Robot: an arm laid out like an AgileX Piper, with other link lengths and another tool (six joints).
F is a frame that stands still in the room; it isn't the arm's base.
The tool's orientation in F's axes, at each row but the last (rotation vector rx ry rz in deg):
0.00, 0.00, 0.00
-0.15, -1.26, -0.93
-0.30, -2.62, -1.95
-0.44, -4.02, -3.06
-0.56, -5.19, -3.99
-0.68, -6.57, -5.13
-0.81, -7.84, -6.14
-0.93, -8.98, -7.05
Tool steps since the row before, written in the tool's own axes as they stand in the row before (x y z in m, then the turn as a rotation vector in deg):
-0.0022, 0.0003, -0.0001, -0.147, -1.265, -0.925
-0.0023, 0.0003, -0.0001, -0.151, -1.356, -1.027
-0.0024, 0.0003, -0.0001, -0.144, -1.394, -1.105
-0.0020, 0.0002, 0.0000, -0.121, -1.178, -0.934
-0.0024, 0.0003, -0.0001, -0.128, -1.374, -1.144
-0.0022, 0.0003, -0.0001, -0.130, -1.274, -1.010
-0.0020, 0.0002, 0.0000, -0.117, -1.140, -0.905
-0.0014, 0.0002, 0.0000, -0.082, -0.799, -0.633
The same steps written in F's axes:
-0.0022, 0.0003, -0.0001, -0.147, -1.265, -0.925
-0.0023, 0.0003, -0.0002, -0.150, -1.356, -1.027
-0.0024, 0.0004, -0.0002, -0.141, -1.395, -1.104
-0.0020, 0.0003, -0.0001, -0.118, -1.179, -0.933
-0.0024, 0.0005, -0.0003, -0.120, -1.377, -1.142
-0.0021, 0.0005, -0.0004, -0.128, -1.274, -1.010
-0.0019, 0.0004, -0.0003, -0.115, -1.140, -0.905
-0.0013, 0.0004, -0.0002, -0.081, -0.799, -0.633

